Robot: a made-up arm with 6 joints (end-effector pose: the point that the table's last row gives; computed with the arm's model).
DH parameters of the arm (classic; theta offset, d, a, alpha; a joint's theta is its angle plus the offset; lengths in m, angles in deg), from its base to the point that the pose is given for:
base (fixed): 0 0.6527 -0.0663 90
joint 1: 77 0.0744 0.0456 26.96
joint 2: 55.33 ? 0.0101 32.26
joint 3: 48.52 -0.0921 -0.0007 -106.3
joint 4: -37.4 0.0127 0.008 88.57
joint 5: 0 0.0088 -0.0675 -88.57
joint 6: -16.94 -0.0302 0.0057 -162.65
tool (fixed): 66.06 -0.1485 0 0
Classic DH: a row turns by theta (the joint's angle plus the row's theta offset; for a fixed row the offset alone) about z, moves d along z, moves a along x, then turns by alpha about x.
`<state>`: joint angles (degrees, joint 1 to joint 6).
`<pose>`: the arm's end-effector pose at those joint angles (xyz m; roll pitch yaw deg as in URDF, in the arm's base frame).
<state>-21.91 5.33 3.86 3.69 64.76 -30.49</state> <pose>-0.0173 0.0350 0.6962 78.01 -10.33 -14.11</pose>
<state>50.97 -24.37 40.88 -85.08 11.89 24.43</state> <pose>-0.0960 -0.0100 0.5411 -31.09 -44.13 92.19</pose>
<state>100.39 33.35 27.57 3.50 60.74 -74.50</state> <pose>-0.1535 0.0204 0.5814 -78.64 30.97 -152.77</pose>
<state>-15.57 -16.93 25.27 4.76 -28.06 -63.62</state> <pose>-0.1128 -0.0247 0.5403 12.29 6.25 58.27</pose>
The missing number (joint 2, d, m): 0.079
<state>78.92 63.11 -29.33 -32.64 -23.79 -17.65</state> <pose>0.0558 -0.0184 0.7649 -160.10 -46.19 146.54</pose>
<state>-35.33 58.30 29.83 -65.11 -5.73 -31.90</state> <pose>-0.0299 0.0761 0.5877 -52.09 -48.71 113.42</pose>
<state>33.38 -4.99 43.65 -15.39 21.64 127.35</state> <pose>-0.0704 0.0079 0.5934 42.76 37.99 -79.38</pose>
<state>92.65 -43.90 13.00 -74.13 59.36 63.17</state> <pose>-0.1165 -0.0428 0.5131 16.02 -19.99 -1.01</pose>
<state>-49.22 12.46 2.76 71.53 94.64 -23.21</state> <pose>0.0594 -0.1242 0.6803 68.61 -5.98 -90.55</pose>
